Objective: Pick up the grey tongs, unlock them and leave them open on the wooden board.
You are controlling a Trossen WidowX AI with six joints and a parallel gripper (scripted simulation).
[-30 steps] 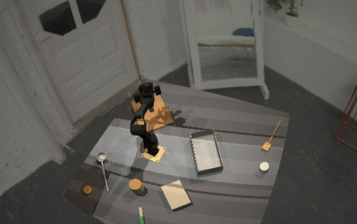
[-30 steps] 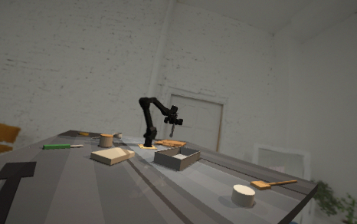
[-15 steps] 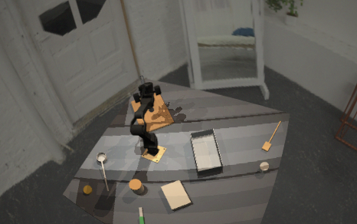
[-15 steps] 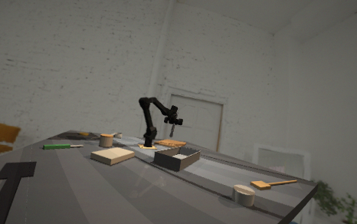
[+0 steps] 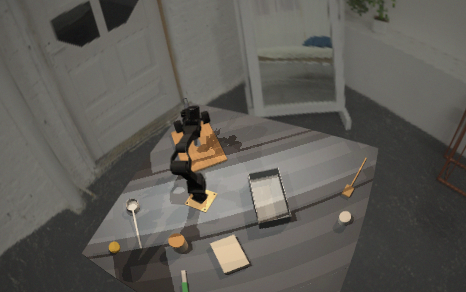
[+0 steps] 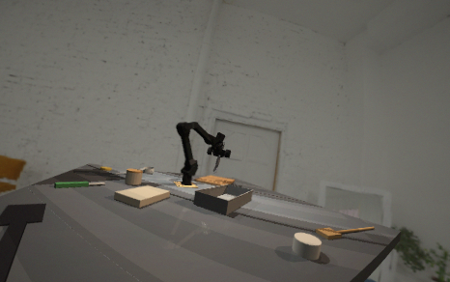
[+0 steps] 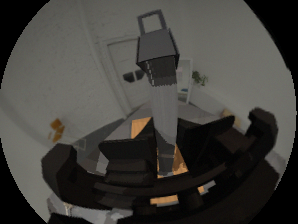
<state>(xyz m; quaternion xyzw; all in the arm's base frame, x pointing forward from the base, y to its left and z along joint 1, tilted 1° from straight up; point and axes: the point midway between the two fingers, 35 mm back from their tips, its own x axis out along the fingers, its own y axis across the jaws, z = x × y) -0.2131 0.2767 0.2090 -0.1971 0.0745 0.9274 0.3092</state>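
My gripper tip is 20 cm above the wooden board, 1 cm to the left of it and 1 cm short of it. The rest, counted from my gripper tip: white cylinder 96 cm ahead, 19 cm below, 11 cm to the right; then metal roasting tin 55 cm ahead, 18 cm below, 15 cm to the right.
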